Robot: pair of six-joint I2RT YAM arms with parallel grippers.
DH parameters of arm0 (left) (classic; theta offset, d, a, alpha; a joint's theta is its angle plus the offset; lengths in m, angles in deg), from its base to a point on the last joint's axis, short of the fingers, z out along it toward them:
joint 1: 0 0.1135 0.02 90
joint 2: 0 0 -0.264 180
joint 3: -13.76 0 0.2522 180
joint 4: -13.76 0 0.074 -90
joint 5: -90 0 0 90
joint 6: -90 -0.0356 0 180
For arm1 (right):
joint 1: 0 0.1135 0.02 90
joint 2: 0 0 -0.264 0
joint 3: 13.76 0 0.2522 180
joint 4: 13.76 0 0.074 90
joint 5: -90 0 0 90
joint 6: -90 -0.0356 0 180
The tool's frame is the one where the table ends.
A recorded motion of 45 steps. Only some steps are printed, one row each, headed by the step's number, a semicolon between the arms.
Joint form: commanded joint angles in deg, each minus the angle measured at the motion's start. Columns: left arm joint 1, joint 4, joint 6, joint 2, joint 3, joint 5; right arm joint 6, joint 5, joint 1, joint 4, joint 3, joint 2.
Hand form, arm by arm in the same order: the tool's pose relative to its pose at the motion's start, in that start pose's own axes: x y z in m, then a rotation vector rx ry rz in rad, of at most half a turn. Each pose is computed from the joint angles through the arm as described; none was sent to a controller.
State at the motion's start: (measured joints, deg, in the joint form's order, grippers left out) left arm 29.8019 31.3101 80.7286 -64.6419 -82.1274 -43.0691; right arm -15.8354 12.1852 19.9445 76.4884 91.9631 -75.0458
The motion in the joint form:
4: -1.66 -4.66 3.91 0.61 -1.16 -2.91; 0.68 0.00 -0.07 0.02 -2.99 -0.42
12: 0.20 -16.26 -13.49 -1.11 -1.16 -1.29; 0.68 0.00 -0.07 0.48 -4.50 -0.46
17: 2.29 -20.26 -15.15 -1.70 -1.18 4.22; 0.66 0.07 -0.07 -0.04 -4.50 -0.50
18: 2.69 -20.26 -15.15 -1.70 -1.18 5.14; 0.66 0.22 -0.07 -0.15 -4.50 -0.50
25: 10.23 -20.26 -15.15 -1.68 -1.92 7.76; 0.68 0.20 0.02 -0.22 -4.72 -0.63
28: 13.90 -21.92 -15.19 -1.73 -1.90 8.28; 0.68 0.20 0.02 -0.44 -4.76 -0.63
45: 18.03 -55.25 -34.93 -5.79 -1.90 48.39; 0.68 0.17 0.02 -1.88 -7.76 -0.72
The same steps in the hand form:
4: 0.0056 -0.0052 0.0029 -0.0119 0.0725 -0.1188; 0.0039 -0.0047 0.0149 0.0161 0.0560 0.0018
12: 0.0045 0.0294 0.0001 -0.1923 0.0757 0.0407; 0.0074 -0.0072 0.0213 0.0253 0.0891 0.0092
17: -0.0024 0.0430 -0.0059 -0.3075 -0.0157 0.0434; 0.0064 -0.0069 0.0216 0.0219 0.0815 0.0079
18: -0.0041 0.0434 -0.0070 -0.3182 -0.0348 0.0488; 0.0062 -0.0068 0.0217 0.0189 0.0803 0.0076
25: -0.0279 0.0426 -0.0262 -0.4066 -0.1629 0.1268; 0.0063 -0.0068 0.0234 0.0199 0.0853 0.0069
28: -0.0368 0.0462 -0.0378 -0.4699 -0.2077 0.1382; 0.0060 -0.0068 0.0236 0.0191 0.0824 0.0062
45: -0.0371 0.1190 -0.0999 -1.4265 -0.4858 0.2499; 0.0094 -0.0107 0.0366 0.0271 0.1094 0.0123

